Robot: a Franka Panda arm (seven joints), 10 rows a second.
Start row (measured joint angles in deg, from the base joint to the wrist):
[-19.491, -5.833, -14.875, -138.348, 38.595, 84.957, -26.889]
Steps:
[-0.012, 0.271, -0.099, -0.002, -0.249, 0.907, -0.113]
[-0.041, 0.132, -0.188, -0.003, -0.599, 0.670, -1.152]
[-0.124, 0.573, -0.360, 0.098, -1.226, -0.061, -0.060]
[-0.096, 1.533, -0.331, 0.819, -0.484, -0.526, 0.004]
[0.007, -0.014, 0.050, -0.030, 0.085, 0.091, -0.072]
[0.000, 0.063, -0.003, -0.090, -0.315, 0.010, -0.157]
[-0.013, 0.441, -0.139, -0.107, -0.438, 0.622, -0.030]
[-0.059, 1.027, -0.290, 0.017, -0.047, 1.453, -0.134]
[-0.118, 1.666, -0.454, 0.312, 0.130, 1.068, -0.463]
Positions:
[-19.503, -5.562, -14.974, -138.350, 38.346, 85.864, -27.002]
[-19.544, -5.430, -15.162, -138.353, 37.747, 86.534, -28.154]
[-19.668, -4.857, -15.522, -138.255, 36.521, 86.473, -28.214]
[-19.764, -3.324, -15.853, -137.436, 36.037, 85.947, -28.210]
[-19.757, -3.338, -15.803, -137.466, 36.122, 86.038, -28.282]
[-19.757, -3.275, -15.806, -137.556, 35.807, 86.048, -28.439]
[-19.770, -2.834, -15.945, -137.663, 35.369, 86.670, -28.469]
[-19.829, -1.807, -16.235, -137.646, 35.322, 88.123, -28.603]
[-19.947, -0.141, -16.689, -137.334, 35.452, 89.191, -29.066]

